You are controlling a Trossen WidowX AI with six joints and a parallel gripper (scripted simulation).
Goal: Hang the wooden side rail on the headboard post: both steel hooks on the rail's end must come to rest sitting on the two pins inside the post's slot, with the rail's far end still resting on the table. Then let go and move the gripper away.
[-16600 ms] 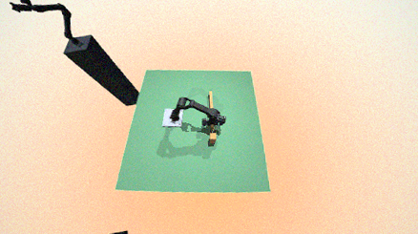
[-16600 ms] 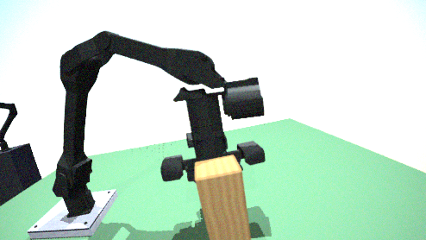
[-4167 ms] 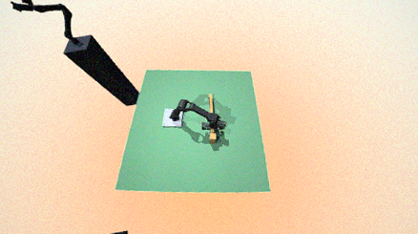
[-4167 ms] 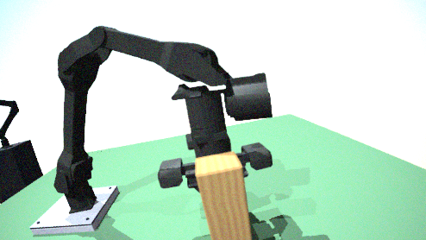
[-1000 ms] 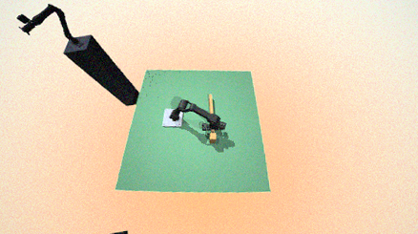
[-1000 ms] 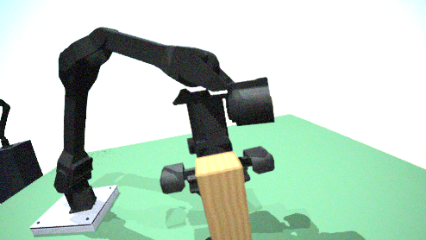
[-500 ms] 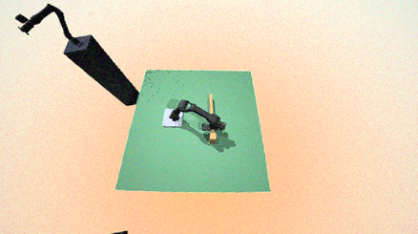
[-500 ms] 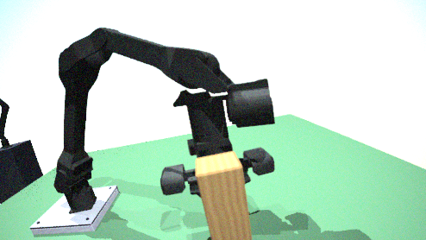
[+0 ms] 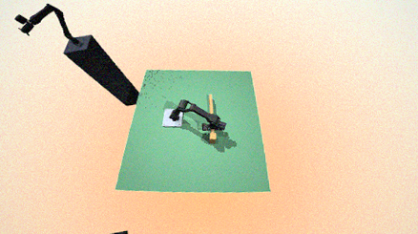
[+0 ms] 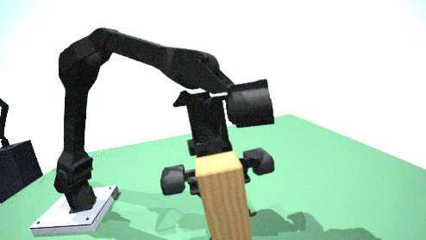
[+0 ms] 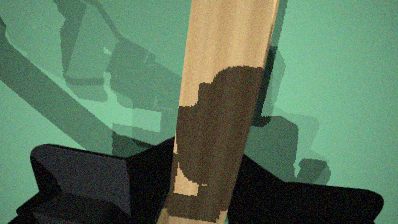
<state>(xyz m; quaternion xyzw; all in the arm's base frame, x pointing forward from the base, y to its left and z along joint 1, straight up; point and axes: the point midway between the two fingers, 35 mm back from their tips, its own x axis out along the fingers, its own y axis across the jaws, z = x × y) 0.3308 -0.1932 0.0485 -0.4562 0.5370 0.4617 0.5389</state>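
Right now the wooden headboard post is 90 mm to the right of my gripper tip, 50 mm above it and 20 mm behind it.
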